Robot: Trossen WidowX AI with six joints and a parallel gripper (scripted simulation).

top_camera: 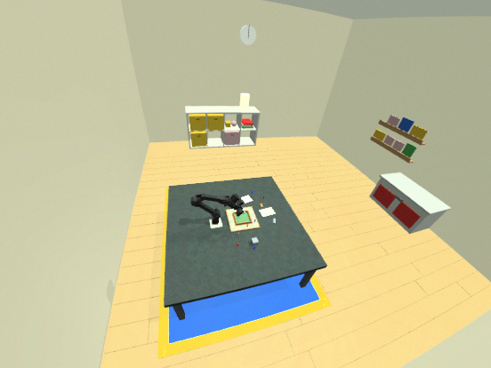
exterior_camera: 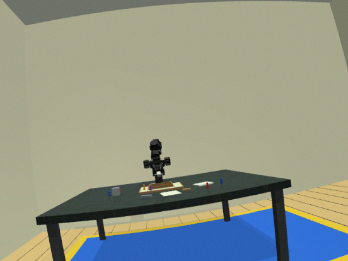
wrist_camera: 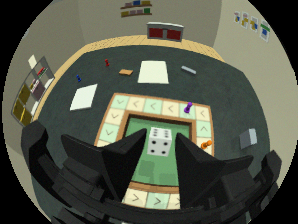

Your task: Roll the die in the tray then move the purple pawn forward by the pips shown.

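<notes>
The white die lies 20 mm below my gripper tip and 10 mm behind it. The rest, counted from my gripper tip: orange pawn (100 mm to the right, 100 mm below, 40 mm ahead); then green-floored tray (120 mm below); then purple pawn (120 mm ahead, 100 mm below, 40 mm to the right).
</notes>
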